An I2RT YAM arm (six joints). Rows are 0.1 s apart.
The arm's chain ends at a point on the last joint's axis. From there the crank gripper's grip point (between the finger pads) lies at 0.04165 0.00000 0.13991 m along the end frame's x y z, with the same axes.
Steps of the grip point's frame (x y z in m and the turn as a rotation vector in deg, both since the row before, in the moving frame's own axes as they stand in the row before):
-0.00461 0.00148 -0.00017 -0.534 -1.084 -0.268
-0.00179 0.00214 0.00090 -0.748 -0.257 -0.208
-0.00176 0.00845 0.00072 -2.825 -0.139 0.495
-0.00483 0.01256 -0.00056 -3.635 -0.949 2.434
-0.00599 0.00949 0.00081 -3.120 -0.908 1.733
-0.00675 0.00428 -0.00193 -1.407 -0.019 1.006
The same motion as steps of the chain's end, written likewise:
-0.00196 0.00036 -0.00093 -0.534 -1.084 -0.268
-0.00117 0.00046 0.00073 -0.748 -0.257 -0.208
-0.00139 0.00119 0.00080 -2.825 -0.139 0.495
-0.00228 0.00195 -0.00089 -3.635 -0.949 2.434
-0.00363 0.00063 0.00041 -3.120 -0.908 1.733
-0.00667 0.00011 -0.00189 -1.407 -0.019 1.006

